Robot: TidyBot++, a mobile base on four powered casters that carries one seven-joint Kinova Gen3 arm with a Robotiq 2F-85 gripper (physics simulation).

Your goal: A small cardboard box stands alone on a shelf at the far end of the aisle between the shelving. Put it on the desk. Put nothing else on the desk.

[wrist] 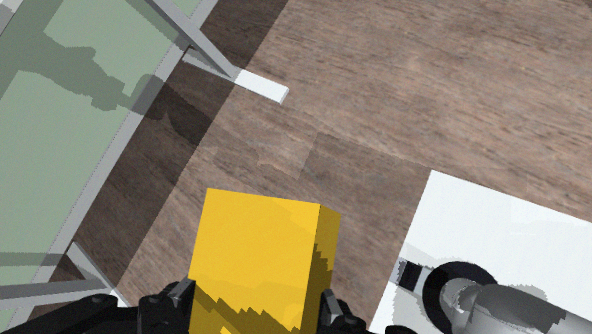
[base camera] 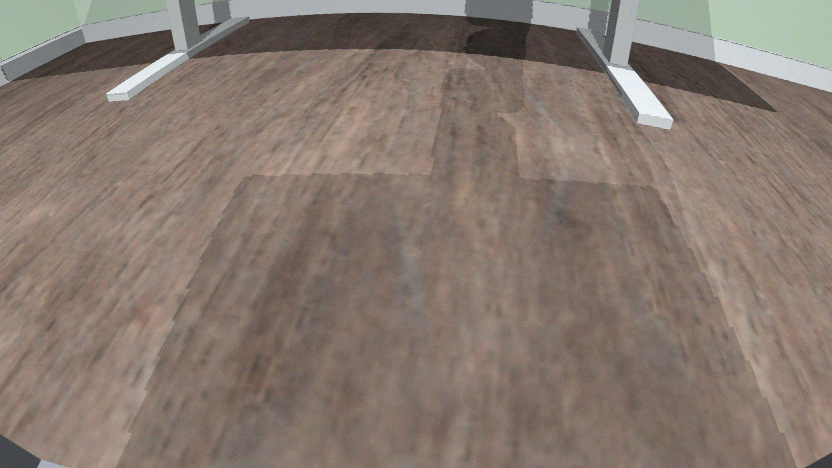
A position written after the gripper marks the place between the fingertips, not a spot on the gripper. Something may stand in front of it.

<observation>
In view: the gripper (wrist: 258, 299) and a yellow cardboard box (wrist: 255, 257).
The base camera view misses the yellow cardboard box: it is out of frame.
</observation>
